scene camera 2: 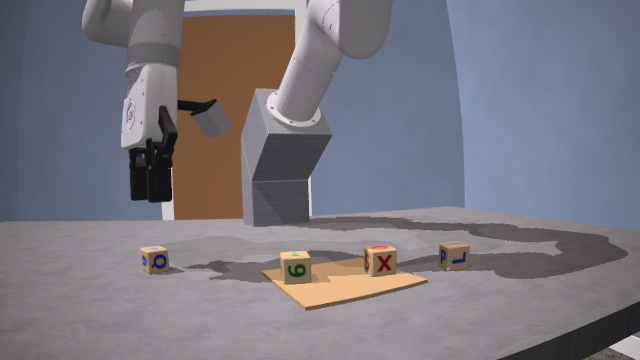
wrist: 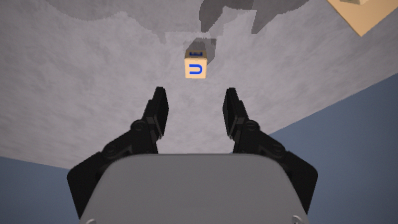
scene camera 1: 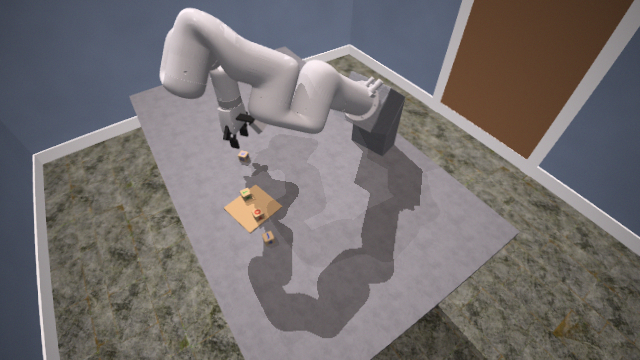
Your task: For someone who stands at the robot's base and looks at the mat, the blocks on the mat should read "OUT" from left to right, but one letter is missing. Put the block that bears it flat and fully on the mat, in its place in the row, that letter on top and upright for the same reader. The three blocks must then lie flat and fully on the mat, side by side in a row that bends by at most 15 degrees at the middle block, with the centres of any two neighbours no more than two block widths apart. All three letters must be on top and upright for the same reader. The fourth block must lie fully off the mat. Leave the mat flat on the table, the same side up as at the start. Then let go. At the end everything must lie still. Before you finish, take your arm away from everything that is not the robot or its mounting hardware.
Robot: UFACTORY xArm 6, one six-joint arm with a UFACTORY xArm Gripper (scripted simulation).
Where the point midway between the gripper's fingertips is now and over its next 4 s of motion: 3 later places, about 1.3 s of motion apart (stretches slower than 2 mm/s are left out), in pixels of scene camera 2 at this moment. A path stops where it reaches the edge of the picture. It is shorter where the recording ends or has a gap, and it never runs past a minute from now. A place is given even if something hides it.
My gripper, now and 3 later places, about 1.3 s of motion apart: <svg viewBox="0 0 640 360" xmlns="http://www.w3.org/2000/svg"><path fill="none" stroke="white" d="M150 201L152 234L154 259L155 261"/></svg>
